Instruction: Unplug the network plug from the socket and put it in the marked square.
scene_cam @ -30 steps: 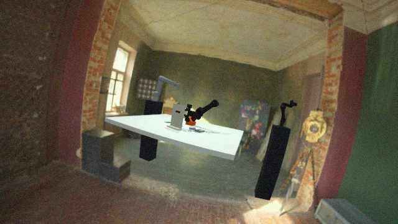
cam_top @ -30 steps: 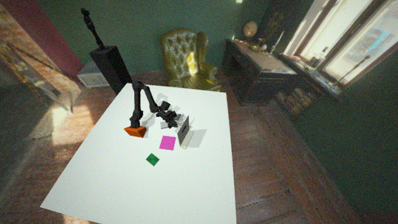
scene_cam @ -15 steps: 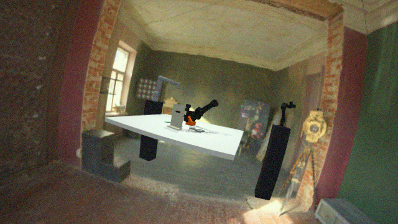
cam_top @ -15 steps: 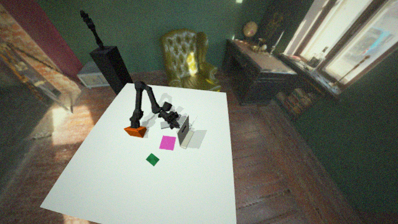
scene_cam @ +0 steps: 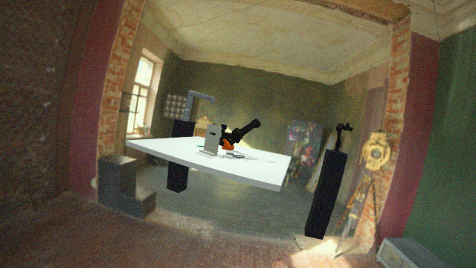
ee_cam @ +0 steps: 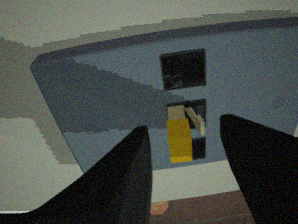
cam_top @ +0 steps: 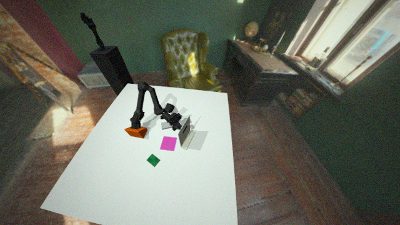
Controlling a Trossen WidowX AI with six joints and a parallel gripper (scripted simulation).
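Now: the magenta square 170 mm below my gripper tip, 120 mm behind it and 60 mm to the right of it. Round my gripper tip: upright grey panel 60 mm below, 30 mm ahead, 10 mm to the right.
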